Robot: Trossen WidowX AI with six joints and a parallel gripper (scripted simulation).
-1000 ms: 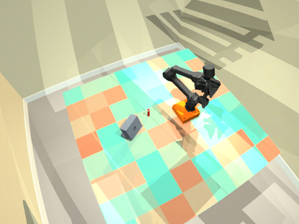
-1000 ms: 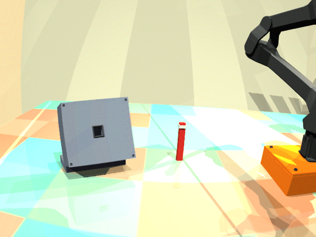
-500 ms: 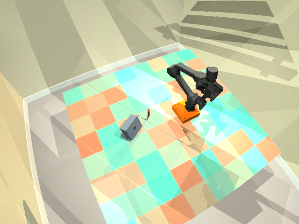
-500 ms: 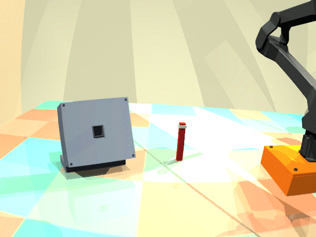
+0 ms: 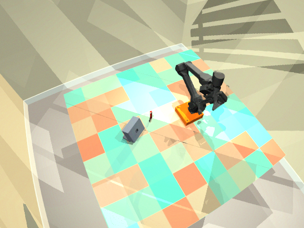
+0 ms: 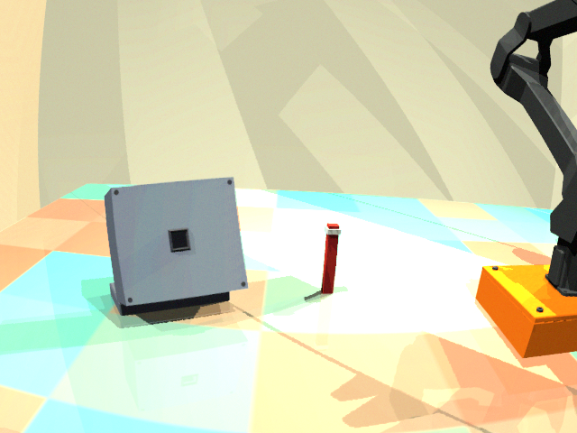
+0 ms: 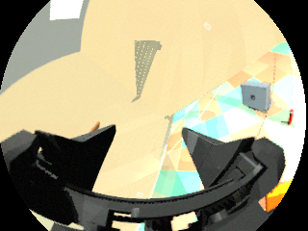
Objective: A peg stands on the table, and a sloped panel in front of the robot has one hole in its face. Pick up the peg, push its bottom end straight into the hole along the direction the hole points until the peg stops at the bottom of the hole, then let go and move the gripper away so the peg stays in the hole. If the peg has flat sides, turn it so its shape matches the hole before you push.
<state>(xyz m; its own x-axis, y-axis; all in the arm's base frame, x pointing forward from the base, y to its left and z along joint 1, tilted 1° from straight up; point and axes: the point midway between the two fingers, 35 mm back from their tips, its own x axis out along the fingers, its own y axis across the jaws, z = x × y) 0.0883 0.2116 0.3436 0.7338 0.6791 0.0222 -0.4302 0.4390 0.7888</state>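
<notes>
The red square peg is 34 cm below my gripper tip, 29 cm to the right of it and 19 cm ahead of it. Also, from my gripper tip: grey sloped panel (34 cm ahead, 32 cm below, 20 cm to the right).
</notes>
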